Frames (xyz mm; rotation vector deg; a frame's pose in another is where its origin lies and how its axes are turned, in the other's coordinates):
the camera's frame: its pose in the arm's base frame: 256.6 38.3 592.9 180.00 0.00 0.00
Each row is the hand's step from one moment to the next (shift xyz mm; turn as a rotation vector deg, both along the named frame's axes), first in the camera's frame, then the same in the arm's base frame.
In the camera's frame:
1: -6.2 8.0 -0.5 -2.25 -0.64 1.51
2: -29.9 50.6 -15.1 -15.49 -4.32 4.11
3: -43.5 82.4 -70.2 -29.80 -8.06 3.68
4: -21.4 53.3 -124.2 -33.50 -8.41 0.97
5: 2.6 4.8 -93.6 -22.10 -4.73 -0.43
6: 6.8 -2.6 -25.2 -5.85 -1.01 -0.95
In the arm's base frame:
1: -6.2 -8.0 0.5 -2.25 0.64 -1.51
2: -29.9 -50.6 15.1 -15.49 4.32 -4.11
3: -43.5 -82.4 70.2 -29.80 8.06 -3.68
4: -21.4 -53.3 124.2 -33.50 8.41 -0.97
5: 2.6 -4.8 93.6 -22.10 4.73 0.43
6: 6.8 2.6 25.2 -5.85 1.01 0.95

